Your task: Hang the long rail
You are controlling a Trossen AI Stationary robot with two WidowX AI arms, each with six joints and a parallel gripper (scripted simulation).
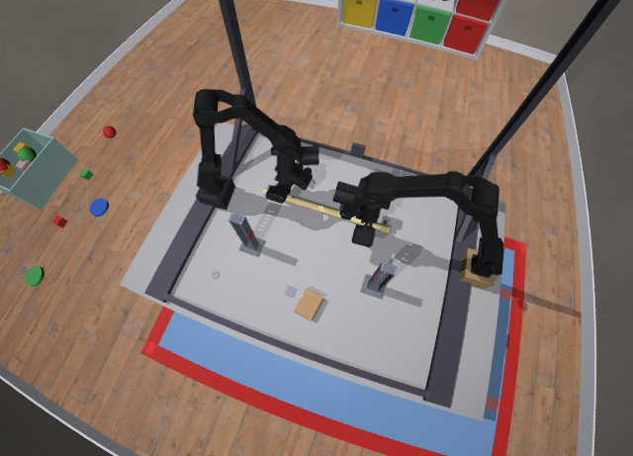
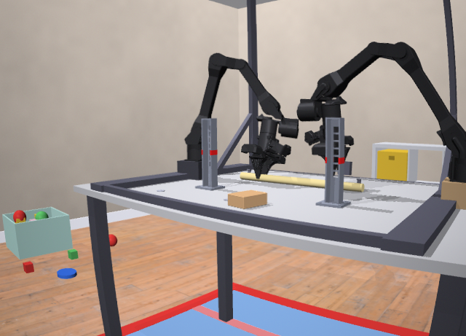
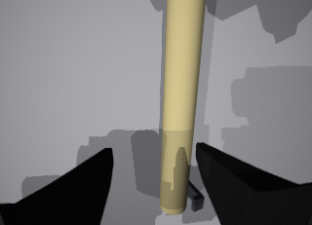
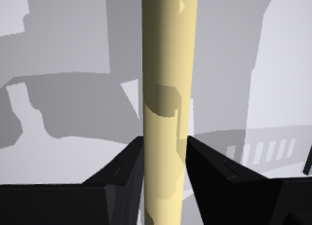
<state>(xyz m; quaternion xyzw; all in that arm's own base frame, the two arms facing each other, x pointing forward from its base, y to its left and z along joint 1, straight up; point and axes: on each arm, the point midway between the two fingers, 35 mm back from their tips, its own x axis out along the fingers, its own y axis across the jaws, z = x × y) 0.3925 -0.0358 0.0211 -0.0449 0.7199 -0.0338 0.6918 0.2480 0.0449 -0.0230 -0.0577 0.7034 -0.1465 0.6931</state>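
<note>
Right now my left hand is 4 cm past the long pale yellow rail, 15 cm to the left of it and 6 cm above it. From my left hand the other things lie so: tan box 29 cm ahead, 10 cm to the right, 7 cm below.
My right hand is 15 cm to the right of the long pale yellow rail and 2 cm above it. Also, from my right hand: tan box (34 cm ahead, 20 cm to the left, 3 cm below).
</note>
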